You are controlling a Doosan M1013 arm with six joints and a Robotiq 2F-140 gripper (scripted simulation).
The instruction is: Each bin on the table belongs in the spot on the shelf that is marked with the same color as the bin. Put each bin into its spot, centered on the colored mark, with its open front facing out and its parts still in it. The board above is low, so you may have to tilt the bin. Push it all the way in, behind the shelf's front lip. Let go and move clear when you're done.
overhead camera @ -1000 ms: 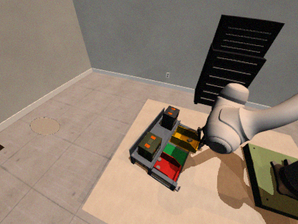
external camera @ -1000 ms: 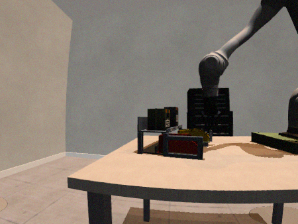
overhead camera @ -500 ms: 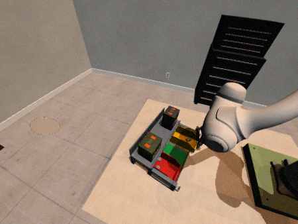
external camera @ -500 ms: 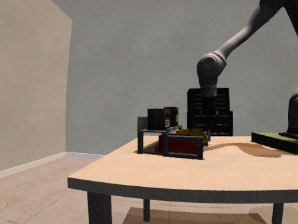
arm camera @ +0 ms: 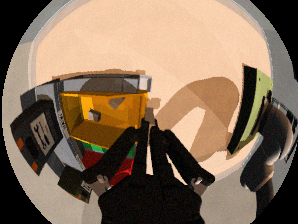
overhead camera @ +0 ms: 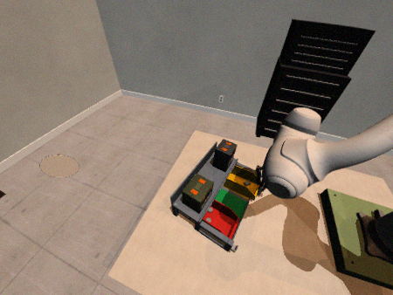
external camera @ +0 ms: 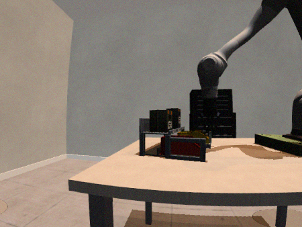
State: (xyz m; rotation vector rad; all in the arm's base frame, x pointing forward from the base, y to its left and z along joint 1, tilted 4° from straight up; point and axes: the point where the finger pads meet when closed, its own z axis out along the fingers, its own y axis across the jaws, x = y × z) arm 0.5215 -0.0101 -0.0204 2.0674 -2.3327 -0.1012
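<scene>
The yellow bin is 9 cm ahead of my hand, 1 cm to the right of it and 1 cm below it. The rest, counted from my hand: dark box (21 cm ahead, 3 cm to the right, 11 cm above); red bin (15 cm ahead, 21 cm to the left, 1 cm below).
</scene>
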